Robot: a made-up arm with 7 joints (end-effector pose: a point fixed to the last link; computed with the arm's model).
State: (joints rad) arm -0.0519 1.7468 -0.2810 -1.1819 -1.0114 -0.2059 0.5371
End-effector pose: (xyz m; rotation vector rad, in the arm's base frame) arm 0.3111 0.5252 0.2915 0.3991 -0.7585 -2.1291
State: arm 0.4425 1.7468 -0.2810 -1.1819 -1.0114 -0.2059 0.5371
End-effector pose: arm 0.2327 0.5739 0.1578 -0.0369 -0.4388 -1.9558
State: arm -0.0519 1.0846 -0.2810 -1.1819 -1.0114 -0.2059 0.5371
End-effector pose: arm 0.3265 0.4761 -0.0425 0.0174 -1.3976 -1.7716
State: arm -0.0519 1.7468 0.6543 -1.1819 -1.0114 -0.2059 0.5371
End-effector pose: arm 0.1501 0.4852 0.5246 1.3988 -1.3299 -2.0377
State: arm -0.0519 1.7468 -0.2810 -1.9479 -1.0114 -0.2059 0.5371
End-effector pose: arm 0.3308 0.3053 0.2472 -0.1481 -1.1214 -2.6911
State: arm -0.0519 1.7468 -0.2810 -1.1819 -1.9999 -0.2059 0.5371
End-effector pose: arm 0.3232 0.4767 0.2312 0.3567 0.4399 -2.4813
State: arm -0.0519 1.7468 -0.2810 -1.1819 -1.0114 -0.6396 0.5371
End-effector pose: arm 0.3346 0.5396 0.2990 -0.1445 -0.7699 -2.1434
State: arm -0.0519 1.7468 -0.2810 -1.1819 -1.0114 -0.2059 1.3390
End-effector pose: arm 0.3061 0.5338 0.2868 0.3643 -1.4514 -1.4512
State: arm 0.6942 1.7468 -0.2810 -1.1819 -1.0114 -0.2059 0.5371
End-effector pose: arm 0.1686 0.5921 0.1077 -0.2430 -0.2797 -1.8398
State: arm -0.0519 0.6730 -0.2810 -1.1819 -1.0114 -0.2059 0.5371
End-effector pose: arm 0.3322 0.3421 -0.2072 -0.2228 -1.7360 -1.4682
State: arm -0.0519 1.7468 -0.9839 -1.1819 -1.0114 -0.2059 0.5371
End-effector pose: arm 0.2631 0.5630 0.0818 -0.2815 -0.3129 -1.9601
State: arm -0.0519 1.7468 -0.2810 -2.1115 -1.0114 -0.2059 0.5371
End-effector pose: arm 0.3133 0.2595 0.2431 -0.2909 -1.1988 -2.7947
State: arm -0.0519 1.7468 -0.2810 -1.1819 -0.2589 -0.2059 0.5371
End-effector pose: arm 0.2866 0.5807 0.2928 0.3780 -1.5282 -1.5975
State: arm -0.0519 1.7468 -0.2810 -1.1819 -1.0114 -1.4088 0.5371
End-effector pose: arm 0.3789 0.5565 0.2840 -1.0929 -0.7180 -1.9680
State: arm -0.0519 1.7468 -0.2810 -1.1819 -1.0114 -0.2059 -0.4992
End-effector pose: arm 0.3136 0.5127 0.2859 0.3682 0.4177 -2.6885
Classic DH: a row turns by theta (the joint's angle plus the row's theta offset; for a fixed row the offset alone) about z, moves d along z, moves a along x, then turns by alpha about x. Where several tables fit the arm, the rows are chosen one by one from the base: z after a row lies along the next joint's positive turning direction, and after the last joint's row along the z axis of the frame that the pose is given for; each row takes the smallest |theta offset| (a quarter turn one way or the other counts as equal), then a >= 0, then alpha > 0; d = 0 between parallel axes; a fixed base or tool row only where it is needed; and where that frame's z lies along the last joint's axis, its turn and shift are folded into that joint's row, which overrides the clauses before.
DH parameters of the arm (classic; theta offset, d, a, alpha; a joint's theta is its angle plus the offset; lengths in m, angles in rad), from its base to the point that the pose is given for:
base (fixed): 0 0.19 -0.01 -1.2217
joint 1: 1.5708 0.0154 0.0162 1.5708
joint 2: 1.2217 0 -0.02 -1.5708
joint 3: -1.5708 -0.38 0.03 -1.5708
joint 4: 0 0.03 -0.04 1.5708
joint 5: 0 -0.34 -0.01 -1.5708
joint 6: 0 0.05 -0.03 1.5708
joint 7: 1.4335 0.0418 0.0085 -0.9423
tool (fixed): -1.371 0.0139 0 0

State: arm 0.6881 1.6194 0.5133 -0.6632 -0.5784 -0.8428 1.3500
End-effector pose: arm 0.0229 0.7233 0.3278 0.2429 -1.7227 -0.6314
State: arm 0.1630 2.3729 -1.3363 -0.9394 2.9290 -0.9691 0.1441
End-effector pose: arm 0.0103 0.6621 0.3458 1.7569 -2.5579 -0.4253
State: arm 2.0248 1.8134 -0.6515 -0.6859 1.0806 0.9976 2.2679
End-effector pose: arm -0.2209 0.6356 0.3356 2.6232 -0.3885 -0.6249
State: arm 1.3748 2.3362 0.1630 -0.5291 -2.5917 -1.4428 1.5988
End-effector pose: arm 0.3371 0.6437 0.2361 0.3172 1.4648 -0.4947
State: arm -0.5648 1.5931 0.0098 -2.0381 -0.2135 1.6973 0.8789
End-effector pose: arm 0.2600 0.1937 0.3896 1.5379 -2.3767 -0.0683
